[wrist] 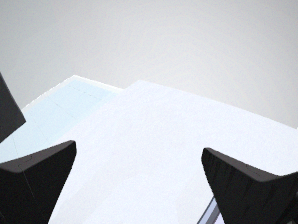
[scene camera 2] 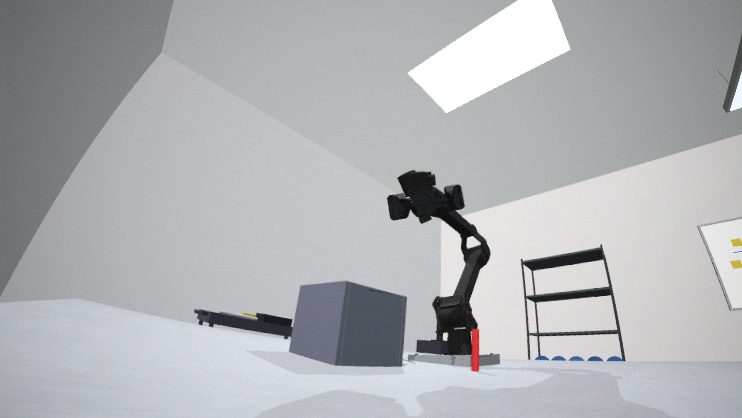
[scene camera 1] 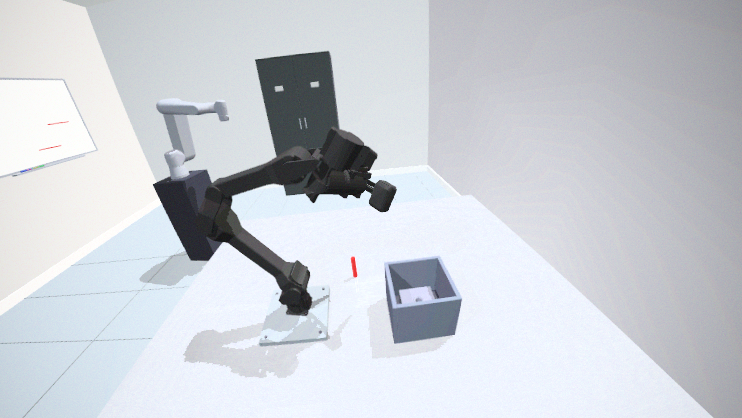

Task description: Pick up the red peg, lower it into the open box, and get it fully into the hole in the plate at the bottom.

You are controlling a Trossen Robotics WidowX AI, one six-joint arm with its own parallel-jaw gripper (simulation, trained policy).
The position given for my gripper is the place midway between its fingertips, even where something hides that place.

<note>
I see my gripper (scene camera 2: 430, 198) and a grey box (scene camera 2: 339, 323).
The grey box shows as well in scene camera 1 (scene camera 1: 438, 317). My gripper also shows in the wrist view (wrist: 139, 152) and in scene camera 1 (scene camera 1: 381, 184).
</note>
